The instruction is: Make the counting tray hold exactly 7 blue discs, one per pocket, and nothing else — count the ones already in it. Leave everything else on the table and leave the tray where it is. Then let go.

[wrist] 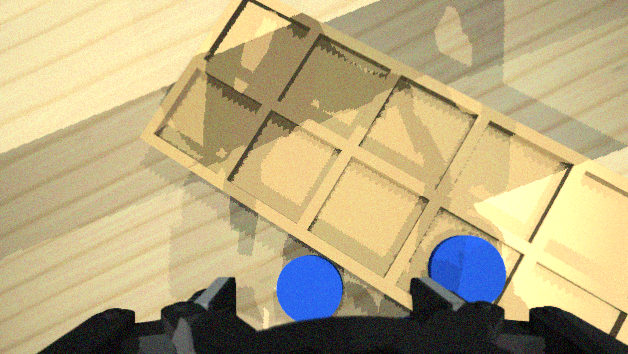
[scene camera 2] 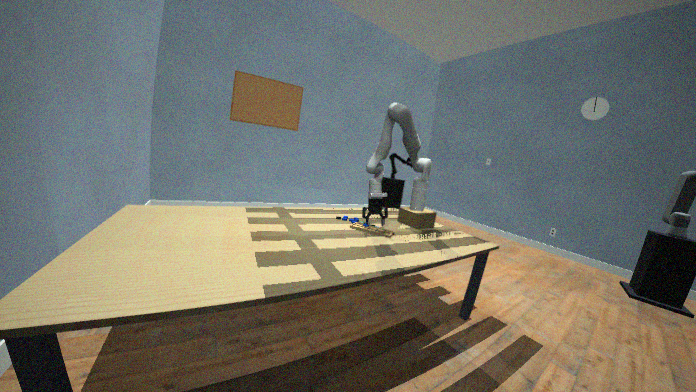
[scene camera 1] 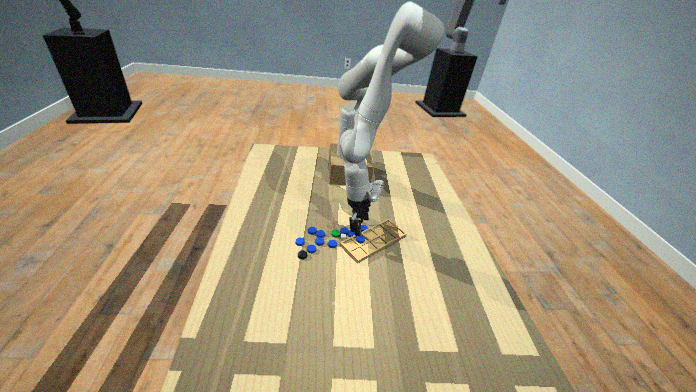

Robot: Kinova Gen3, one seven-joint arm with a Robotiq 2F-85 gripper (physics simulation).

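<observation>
The wooden counting tray point(scene camera 1: 382, 248) point(scene camera 2: 372, 231) point(wrist: 352, 150) lies at an angle, with two rows of square pockets. One blue disc point(scene camera 1: 360, 239) point(wrist: 467, 270) sits in a near-row pocket; the pockets right of it in the wrist view are partly cut off. My gripper point(scene camera 1: 355, 231) point(scene camera 2: 375, 223) point(wrist: 322, 300) is open, pointing down low beside the tray's long edge. Another blue disc point(wrist: 310, 287) lies outside that edge, showing between the open fingertips and touching neither. The right finger overlaps the tray and its disc in the wrist view. The palm hides what lies below.
Loose blue discs, among them one point(scene camera 1: 332, 243) near the tray and one point(scene camera 1: 300, 241) farther left, lie on the table. A green disc point(scene camera 1: 336, 233), a small white cube point(scene camera 1: 343, 235) and a black disc point(scene camera 1: 302, 255) are among them. Striped shadows cross the table.
</observation>
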